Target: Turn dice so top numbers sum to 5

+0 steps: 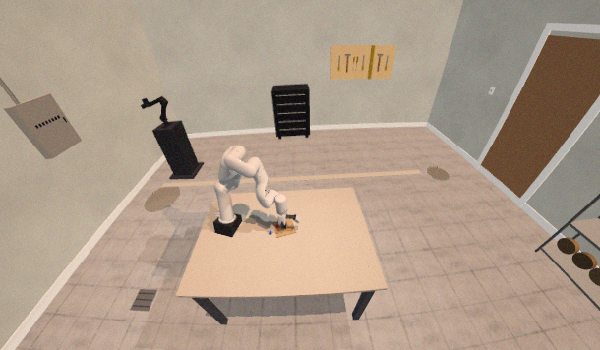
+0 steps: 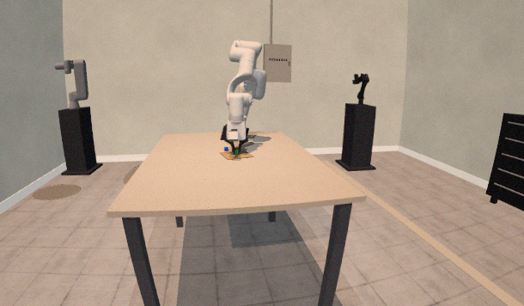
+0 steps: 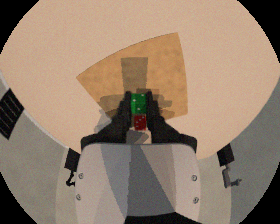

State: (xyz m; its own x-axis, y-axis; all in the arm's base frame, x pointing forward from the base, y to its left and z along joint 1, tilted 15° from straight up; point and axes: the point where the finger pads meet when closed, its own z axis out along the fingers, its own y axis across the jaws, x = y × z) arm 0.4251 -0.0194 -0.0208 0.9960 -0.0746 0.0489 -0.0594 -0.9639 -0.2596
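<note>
My gripper is now 1 cm above the green die. Also, from my hand: red die 5 cm behind, 2 cm below; then blue die 10 cm behind, 5 cm to the right, 2 cm below; then brown mat 3 cm below.
</note>
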